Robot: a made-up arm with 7 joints.
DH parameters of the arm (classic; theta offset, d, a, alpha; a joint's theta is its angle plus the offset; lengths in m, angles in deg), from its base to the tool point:
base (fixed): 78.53 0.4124 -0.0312 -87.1
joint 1: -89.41 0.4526 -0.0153 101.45
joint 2: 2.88 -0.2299 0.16 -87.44
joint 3: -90 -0.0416 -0.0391 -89.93
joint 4: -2.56 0.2 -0.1 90
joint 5: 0 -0.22 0.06 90
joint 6: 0 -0.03 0.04 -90
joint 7: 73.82 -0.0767 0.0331 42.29
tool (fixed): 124.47 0.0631 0 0
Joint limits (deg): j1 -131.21..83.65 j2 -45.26..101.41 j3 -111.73..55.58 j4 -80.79..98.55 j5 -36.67..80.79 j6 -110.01..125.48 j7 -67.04..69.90
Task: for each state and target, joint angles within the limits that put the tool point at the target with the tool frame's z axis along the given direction. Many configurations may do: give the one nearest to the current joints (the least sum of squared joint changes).
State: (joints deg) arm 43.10 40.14 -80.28 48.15 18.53 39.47 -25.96
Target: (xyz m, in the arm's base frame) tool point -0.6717 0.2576 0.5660 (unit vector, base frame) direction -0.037 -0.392 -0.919
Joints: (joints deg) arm 60.33 88.83 -99.60 46.88 -4.34 43.66 -46.66
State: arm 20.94 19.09 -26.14 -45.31 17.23 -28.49 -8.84
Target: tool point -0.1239 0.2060 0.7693 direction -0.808 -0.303 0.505
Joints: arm 20.14 -4.84 -15.10 -42.71 34.45 -24.94 -1.18
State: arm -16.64 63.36 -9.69 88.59 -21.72 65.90 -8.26
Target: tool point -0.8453 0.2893 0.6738 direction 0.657 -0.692 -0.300
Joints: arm -6.52 68.15 -45.10 98.55 -27.05 48.39 13.22
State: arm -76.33 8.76 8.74 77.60 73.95 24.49 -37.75
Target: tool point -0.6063 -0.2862 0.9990 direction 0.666 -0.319 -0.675
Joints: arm -68.23 -7.73 -12.35 98.03 80.37 18.50 -26.98
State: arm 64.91 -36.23 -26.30 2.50 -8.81 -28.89 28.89
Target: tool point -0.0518 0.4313 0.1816 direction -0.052 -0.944 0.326
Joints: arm 59.83 -21.31 -13.81 35.27 -24.17 -26.38 12.04
